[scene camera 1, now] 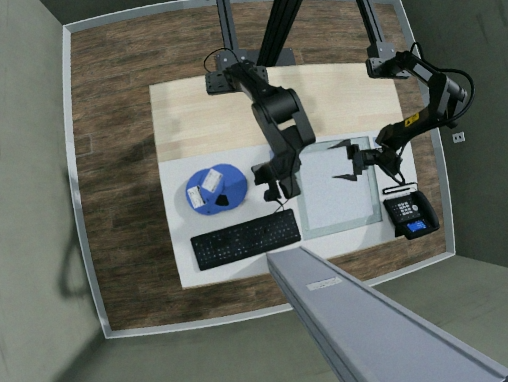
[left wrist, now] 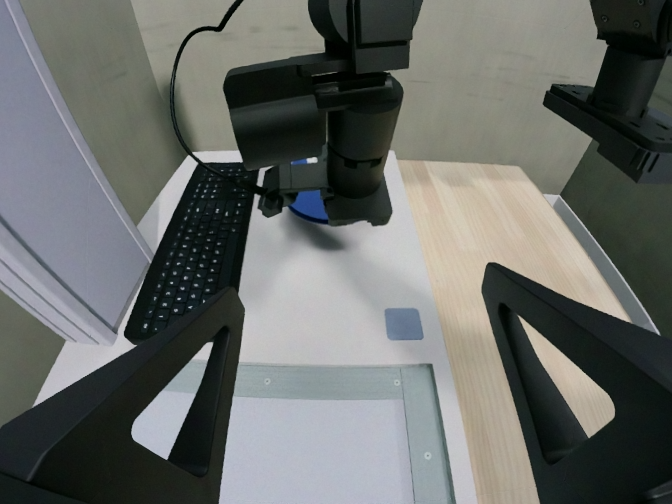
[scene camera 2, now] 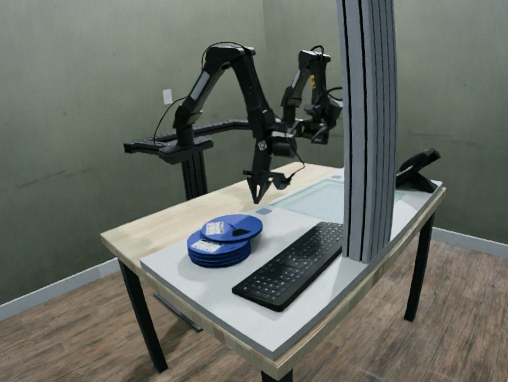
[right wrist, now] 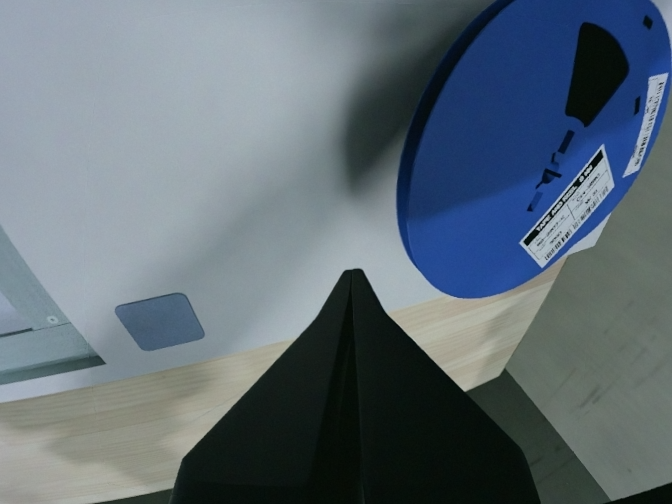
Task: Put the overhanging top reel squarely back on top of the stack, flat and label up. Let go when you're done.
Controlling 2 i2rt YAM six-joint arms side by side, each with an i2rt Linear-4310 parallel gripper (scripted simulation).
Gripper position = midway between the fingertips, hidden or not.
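Observation:
Left gripper (scene camera 2: 299, 138), (left wrist: 357, 287). Right gripper (scene camera 2: 255, 204). Blue reel (scene camera 2: 228, 229). Black keyboard (scene camera 2: 275, 285), (scene camera 1: 244, 240), (left wrist: 201, 252); out of frame in the right wrist view. Black desk phone (scene camera 1: 412, 214), (scene camera 2: 411, 175); out of frame in the left wrist view. Grey column (scene camera 1: 365, 328). Pale framed pad (scene camera 1: 326, 205).

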